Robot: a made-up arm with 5 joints.
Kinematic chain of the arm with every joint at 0, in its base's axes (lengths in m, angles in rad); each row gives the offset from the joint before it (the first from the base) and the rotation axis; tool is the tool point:
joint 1: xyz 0 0 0.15 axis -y
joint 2: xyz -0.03 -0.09 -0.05 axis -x
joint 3: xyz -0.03 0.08 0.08 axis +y
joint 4: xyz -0.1 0 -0.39 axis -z
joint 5: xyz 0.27 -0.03 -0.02 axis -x
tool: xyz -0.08 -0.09 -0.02
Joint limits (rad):
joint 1: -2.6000..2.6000
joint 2: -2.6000..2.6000
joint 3: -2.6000..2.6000
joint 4: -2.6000..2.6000
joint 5: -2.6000..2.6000
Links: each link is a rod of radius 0.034 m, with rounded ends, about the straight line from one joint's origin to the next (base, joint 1, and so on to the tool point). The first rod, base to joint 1, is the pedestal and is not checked.
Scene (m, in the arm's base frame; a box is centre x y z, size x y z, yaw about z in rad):
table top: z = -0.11
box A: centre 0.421 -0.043 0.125 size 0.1 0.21 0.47 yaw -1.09
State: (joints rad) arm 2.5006 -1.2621 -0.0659 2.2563 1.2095
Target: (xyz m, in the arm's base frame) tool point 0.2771 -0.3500 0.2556
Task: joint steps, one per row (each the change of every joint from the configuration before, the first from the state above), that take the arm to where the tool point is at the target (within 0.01 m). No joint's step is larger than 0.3 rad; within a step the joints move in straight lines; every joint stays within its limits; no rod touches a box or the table.
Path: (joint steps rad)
1: 0.0136 0.2982 -0.1725 -0.1358 -0.1269
2: 0.0136 0.2982 -0.1725 -0.1358 -0.1269
3: 0.0137 0.2982 -0.1725 -0.1357 -0.1269
4: 0.0112 0.2240 -0.0535 -0.0836 -0.0247
5: 0.0112 0.2240 -0.0536 -0.0836 -0.0247
6: -0.0771 0.2511 0.1603 -0.0063 0.0952
7: -0.0772 0.2510 0.1603 -0.0063 0.0952

